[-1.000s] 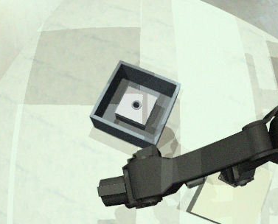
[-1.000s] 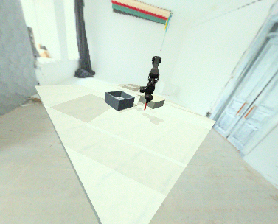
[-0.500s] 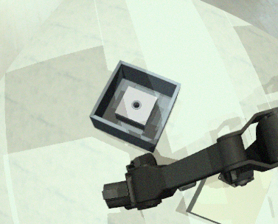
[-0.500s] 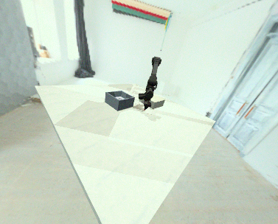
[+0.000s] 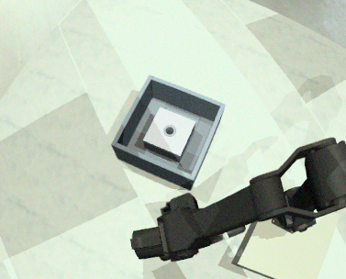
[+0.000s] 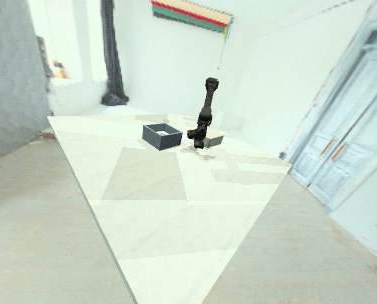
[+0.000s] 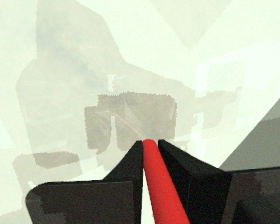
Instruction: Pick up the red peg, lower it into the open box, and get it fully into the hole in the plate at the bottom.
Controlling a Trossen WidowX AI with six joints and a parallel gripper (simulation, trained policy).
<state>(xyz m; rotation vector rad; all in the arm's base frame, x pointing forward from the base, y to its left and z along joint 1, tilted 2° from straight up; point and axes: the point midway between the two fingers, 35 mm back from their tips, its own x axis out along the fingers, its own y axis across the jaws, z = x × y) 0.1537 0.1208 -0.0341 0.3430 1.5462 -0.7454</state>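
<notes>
Now: the light grey plate 19 cm ahead of my gripper tip, 16 cm to the right of it and 4 cm above it. The rest, counted from my gripper tip: dark grey box 19 cm ahead, 16 cm to the right, 2 cm above; red peg 1 cm to the left, 3 cm above.
</notes>
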